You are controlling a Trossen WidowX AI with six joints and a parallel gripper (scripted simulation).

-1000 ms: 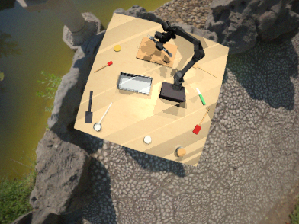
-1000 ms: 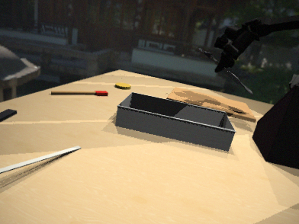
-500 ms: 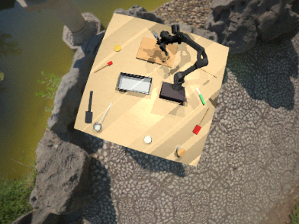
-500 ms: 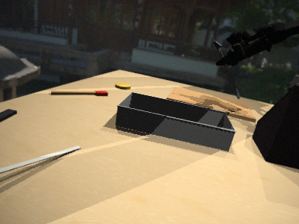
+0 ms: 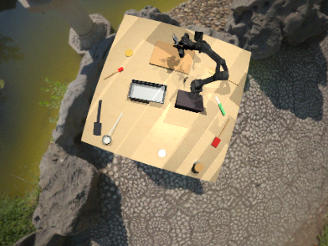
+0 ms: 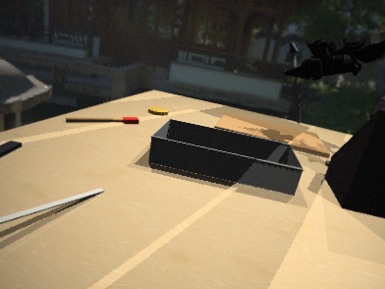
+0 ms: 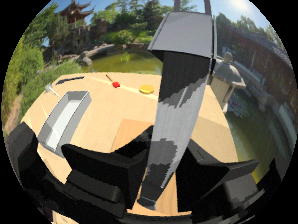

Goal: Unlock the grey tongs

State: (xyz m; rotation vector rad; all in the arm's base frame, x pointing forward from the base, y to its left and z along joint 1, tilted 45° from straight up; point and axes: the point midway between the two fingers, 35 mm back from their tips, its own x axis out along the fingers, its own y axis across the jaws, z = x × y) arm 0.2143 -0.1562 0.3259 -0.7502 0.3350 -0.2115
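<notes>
The wooden board is 20 cm below my gripper tip. From my gripper tip the other things lie so: roasting tin: 37 cm to the left, 18 cm below, 13 cm ahead; then red-bladed spatula: 59 cm to the left, 57 cm behind, 20 cm below; then yellow disc: 39 cm ahead, 20 cm below, 4 cm to the left.
</notes>
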